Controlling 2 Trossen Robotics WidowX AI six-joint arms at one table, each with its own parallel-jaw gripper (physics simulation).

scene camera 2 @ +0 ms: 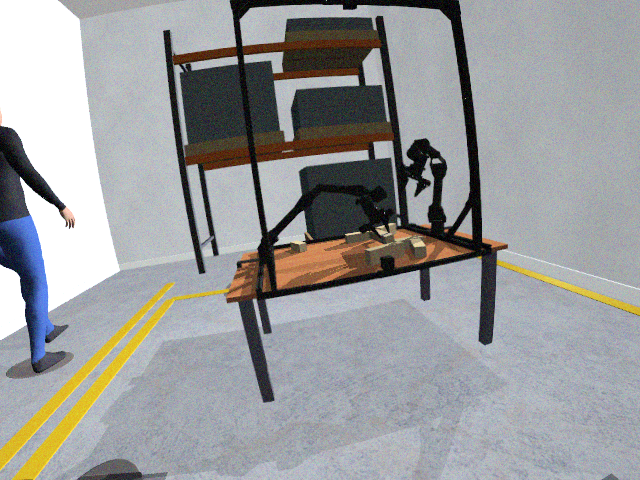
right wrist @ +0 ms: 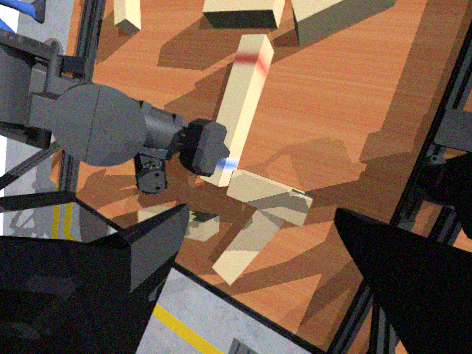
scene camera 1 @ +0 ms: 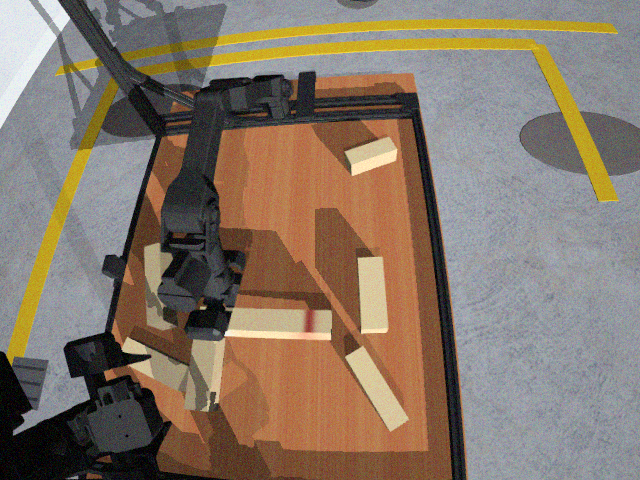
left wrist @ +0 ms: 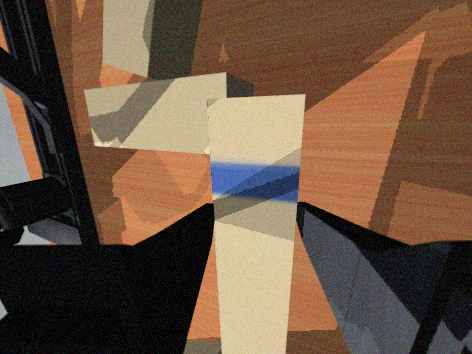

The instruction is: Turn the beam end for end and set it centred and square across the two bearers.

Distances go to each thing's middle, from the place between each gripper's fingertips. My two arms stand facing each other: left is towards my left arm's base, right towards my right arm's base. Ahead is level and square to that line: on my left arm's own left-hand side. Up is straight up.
I see the beam (scene camera 1: 245,322) 90 mm ahead of my right hand, 130 mm to the left of it and 200 mm below it.
Now: the beam 7 cm ahead of my left hand and 2 cm below it.
